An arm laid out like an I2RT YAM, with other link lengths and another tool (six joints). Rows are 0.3 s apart.
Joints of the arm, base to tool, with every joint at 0 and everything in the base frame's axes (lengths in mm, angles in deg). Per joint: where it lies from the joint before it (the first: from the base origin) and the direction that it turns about. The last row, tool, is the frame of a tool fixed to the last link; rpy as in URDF.
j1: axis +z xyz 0 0 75.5
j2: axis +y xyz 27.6 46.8 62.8
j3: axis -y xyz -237.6 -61.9 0
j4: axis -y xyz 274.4 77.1 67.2
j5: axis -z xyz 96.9 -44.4 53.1
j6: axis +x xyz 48.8 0 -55.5
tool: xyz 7 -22 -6 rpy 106.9 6.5 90
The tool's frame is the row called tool.
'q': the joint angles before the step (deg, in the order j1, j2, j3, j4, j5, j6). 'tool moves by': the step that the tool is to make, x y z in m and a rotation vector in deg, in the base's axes. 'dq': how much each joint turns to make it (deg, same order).
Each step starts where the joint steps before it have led.
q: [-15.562, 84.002, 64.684, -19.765, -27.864, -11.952]
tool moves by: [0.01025, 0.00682, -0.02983, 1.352, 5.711, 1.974]
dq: [1.235, 5.481, 1.583, -2.300, -0.436, -0.703]
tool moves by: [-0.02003, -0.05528, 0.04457, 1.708, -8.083, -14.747]
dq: [-7.894, -6.252, -0.871, 5.620, 2.627, 8.503]
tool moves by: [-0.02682, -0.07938, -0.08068, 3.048, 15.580, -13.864]
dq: [-10.735, 11.499, 0.961, -5.164, 5.377, -1.294]
